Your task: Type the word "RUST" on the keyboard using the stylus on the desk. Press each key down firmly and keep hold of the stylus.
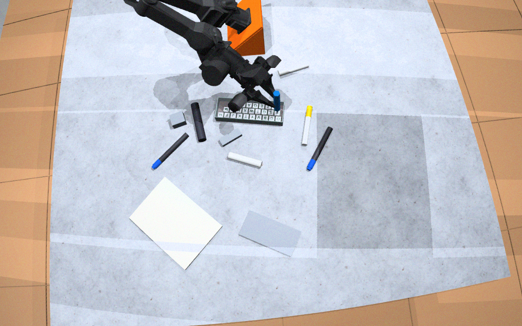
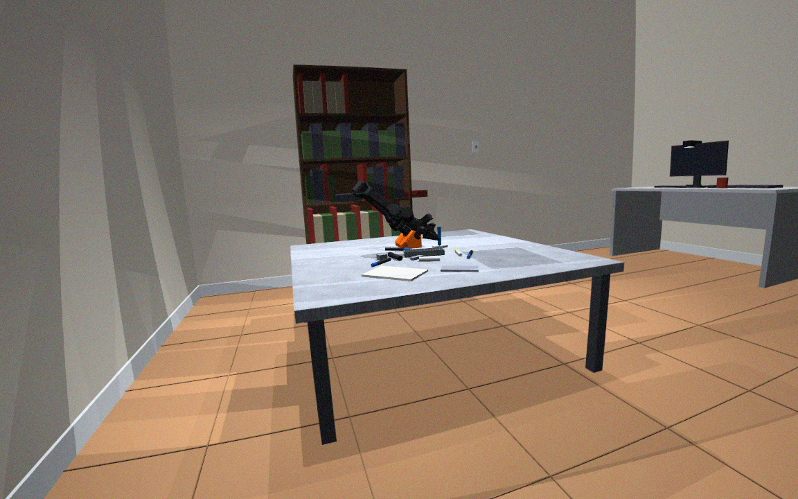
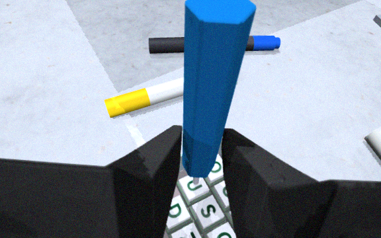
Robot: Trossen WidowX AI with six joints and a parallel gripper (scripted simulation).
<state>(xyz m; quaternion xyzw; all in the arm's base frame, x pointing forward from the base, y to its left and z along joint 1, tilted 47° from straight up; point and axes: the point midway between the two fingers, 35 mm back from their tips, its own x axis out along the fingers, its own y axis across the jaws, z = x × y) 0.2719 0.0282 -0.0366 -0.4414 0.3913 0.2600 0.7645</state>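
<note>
My gripper tip is now 9 cm to the left of the T key and 6 cm above it. Also, from my gripper tip: yellow-capped marker 8 cm to the left, 7 cm below, 3 cm ahead; blue stylus 2 cm below; dark cylinder 23 cm to the right, 6 cm below.
</note>
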